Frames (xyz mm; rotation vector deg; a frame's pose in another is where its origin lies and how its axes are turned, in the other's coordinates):
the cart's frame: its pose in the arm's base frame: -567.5 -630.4 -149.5 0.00 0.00 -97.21
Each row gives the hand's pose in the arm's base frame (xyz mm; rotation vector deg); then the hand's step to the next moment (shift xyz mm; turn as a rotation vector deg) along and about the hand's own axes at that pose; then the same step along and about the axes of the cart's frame.
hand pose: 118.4 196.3 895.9 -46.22 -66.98 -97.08
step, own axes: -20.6 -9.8 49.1 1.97 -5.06 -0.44
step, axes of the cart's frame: -53.5 -6.8 -4.7 0.93 -5.36 -0.23
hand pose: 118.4 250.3 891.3 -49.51 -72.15 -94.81
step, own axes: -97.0 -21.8 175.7 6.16 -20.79 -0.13
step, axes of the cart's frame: -195.4 -2.4 -50.8 1.71 -21.50 -2.25
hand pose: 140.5 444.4 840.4 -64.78 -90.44 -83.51
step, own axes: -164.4 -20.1 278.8 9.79 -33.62 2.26
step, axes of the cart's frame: -259.3 29.0 -192.6 0.32 -34.85 -4.10
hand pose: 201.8 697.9 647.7 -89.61 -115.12 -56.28
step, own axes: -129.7 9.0 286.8 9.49 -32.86 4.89
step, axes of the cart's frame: -134.8 58.0 -278.6 -1.63 -34.01 -5.85
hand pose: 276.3 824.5 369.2 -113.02 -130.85 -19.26
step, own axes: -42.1 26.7 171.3 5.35 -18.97 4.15
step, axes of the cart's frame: -8.6 43.1 -172.9 -1.14 -19.55 -4.69
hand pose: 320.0 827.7 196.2 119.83 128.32 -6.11
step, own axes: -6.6 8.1 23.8 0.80 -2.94 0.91
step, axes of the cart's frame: 7.3 9.7 -23.0 -0.12 -3.02 -0.99
